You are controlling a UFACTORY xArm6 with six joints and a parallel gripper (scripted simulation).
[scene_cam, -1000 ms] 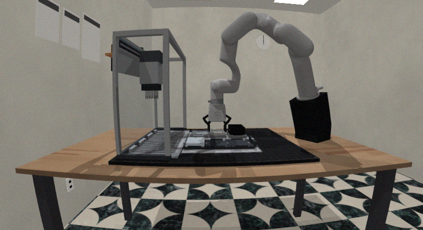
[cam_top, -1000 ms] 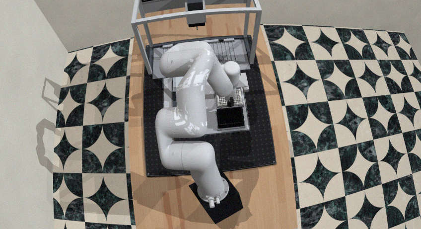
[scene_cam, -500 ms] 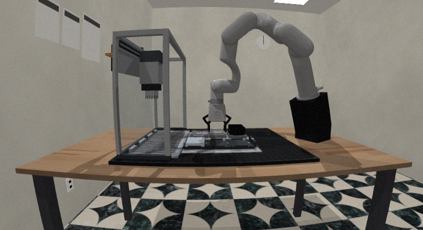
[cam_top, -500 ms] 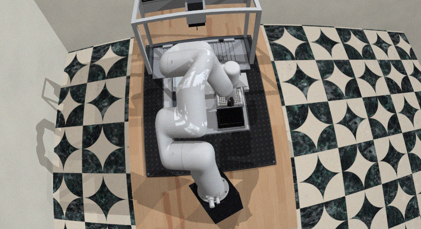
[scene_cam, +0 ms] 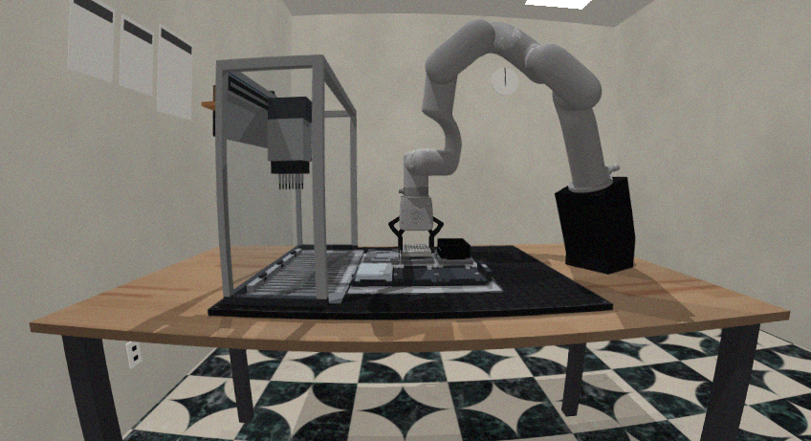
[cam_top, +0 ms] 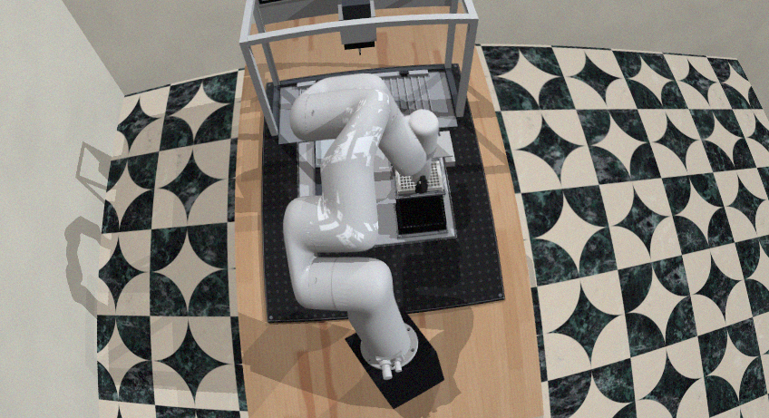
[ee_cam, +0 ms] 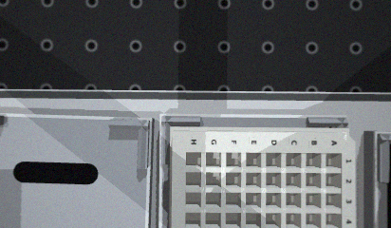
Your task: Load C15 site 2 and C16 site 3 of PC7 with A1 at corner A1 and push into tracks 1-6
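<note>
My hand is 30 mm above the nest S2. From my hand the other things lie so: grey apron: 130 mm to the left, 40 mm below; then nest S3: 100 mm ahead, 30 mm below, 10 mm to the right; then 96-well plate C15: 10 mm below.
</note>
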